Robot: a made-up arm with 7 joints.
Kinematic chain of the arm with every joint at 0, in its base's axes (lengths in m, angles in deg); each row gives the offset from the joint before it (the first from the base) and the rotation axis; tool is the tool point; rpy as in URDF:
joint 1: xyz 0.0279 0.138 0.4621 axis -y
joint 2: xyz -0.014 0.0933 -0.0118 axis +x
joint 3: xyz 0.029 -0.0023 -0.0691 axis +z
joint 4: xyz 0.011 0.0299 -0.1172 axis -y
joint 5: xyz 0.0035 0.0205 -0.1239 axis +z
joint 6: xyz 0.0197 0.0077 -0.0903 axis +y
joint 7: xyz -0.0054 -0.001 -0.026 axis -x
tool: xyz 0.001 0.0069 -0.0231 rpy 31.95 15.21 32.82
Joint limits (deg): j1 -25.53..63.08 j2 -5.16..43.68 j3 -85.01..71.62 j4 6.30..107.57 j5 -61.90..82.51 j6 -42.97..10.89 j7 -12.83..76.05
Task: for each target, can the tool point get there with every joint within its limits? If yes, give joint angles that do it. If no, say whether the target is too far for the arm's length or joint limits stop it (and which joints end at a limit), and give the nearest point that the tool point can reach.
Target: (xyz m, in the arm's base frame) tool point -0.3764 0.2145 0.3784
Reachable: no: joint limits stop it (at a limit: joint 1, joint 2, joint 3, joint 4, joint 5, joint 6, joint 7) | nearest point -0.2315 0.2498 0.0845 | short by 0.330 m
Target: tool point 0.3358 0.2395 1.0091
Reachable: no: too far | nearest point 0.2578 0.2847 0.6719 | short by 0.349 m
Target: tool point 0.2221 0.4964 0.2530
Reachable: yes | joints -0.80 18.11 31.45 64.18 46.87 -26.03 56.00
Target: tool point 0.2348 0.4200 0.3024
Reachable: yes | joints -3.56 2.14 31.69 95.61 25.79 0.43 46.07
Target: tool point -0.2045 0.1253 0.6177
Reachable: no: joint limits stop it (at a limit: joint 1, joint 2, joint 3, joint 4, joint 6) | nearest point 0.1074 -0.0048 0.5116 | short by 0.354 m
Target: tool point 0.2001 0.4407 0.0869
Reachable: yes | joints 4.83 21.22 -3.97 18.15 32.47 -19.22 26.46
